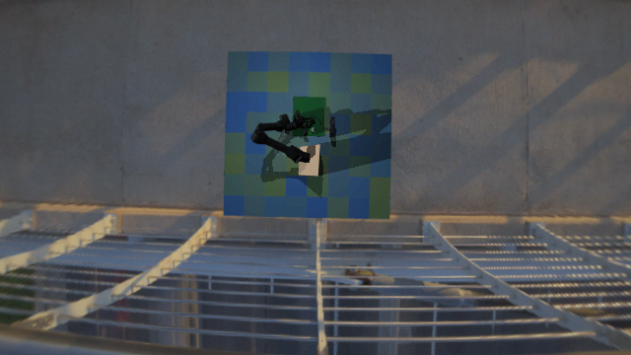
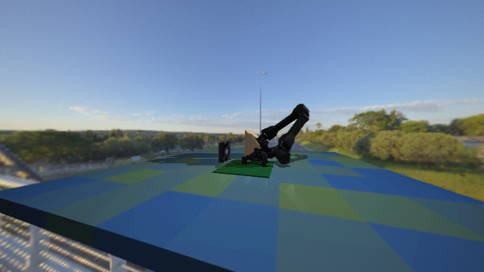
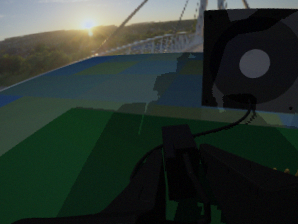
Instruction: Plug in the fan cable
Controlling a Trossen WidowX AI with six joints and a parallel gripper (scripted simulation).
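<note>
My gripper tip is 10 mm above the dark plug. Also, from my gripper tip: green board: 50 mm below, 40 mm ahead, 30 mm to the left; black fan: 150 mm to the right, 50 mm behind, 20 mm above.
</note>
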